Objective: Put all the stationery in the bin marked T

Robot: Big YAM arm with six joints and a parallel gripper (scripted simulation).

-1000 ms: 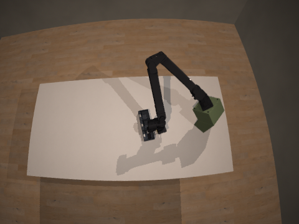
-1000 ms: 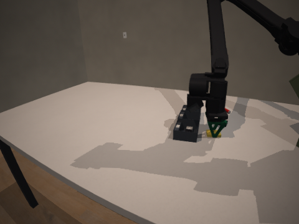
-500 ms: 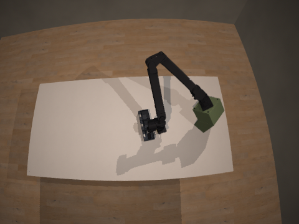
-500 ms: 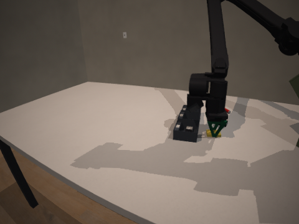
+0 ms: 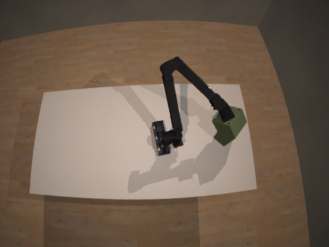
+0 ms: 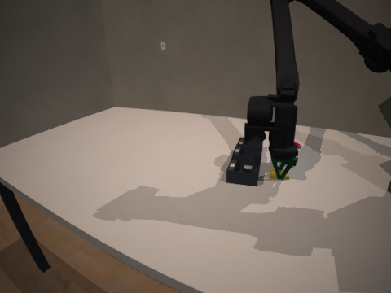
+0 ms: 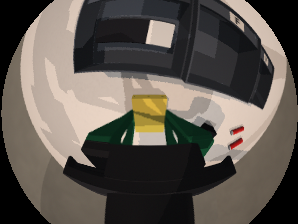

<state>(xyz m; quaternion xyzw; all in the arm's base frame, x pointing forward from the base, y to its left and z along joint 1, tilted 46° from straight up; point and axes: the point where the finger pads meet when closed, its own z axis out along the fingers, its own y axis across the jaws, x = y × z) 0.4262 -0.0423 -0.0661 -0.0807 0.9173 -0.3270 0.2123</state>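
Now: hand 9 cm short of the black item and 1 cm to the right of it. The rest, counted from my hand: three joined bins (9 cm ahead, 7 cm to the right, 1 cm above); then yellow block (right at my hand).
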